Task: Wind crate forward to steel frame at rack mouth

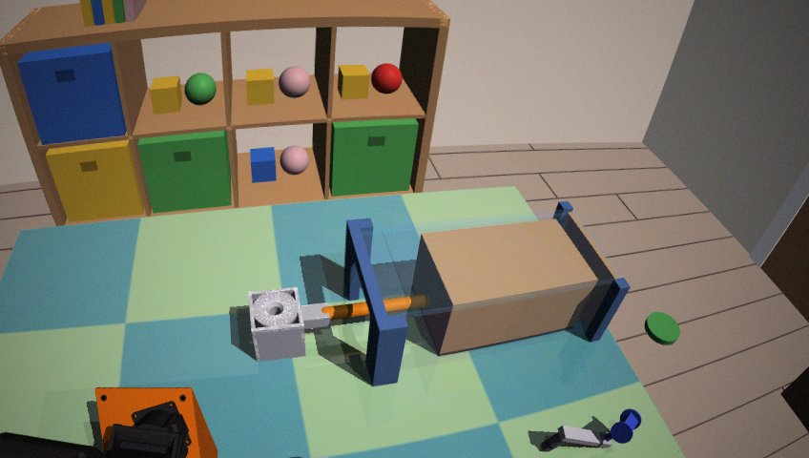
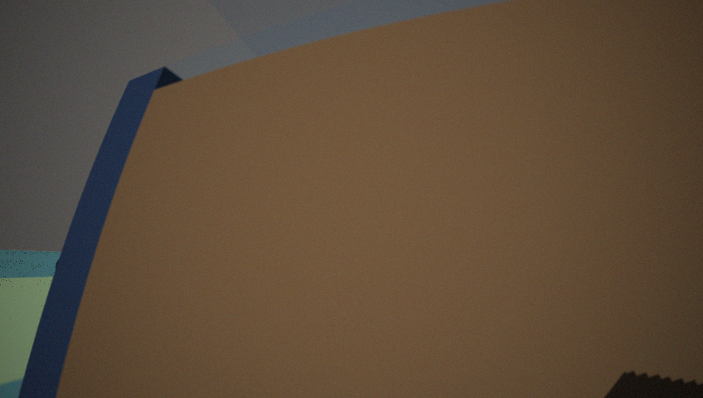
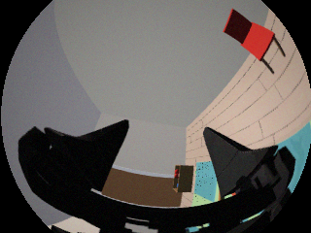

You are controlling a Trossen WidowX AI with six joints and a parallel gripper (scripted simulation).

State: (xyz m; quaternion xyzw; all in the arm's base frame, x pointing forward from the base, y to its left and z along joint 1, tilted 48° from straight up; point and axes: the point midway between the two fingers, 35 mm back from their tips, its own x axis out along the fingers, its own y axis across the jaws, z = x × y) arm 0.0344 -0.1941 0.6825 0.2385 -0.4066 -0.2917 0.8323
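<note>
My gripper tip is 46 cm above the crank handle, 29 cm to the right of it and 23 cm short of it. Round my gripper tip: grey round object (58 cm to the left, 45 cm below, 22 cm ahead); then red knob (45 cm below, 24 cm to the left, 23 cm ahead); then blue-knobbed tool (67 cm ahead, 50 cm to the left, 45 cm below).
</note>
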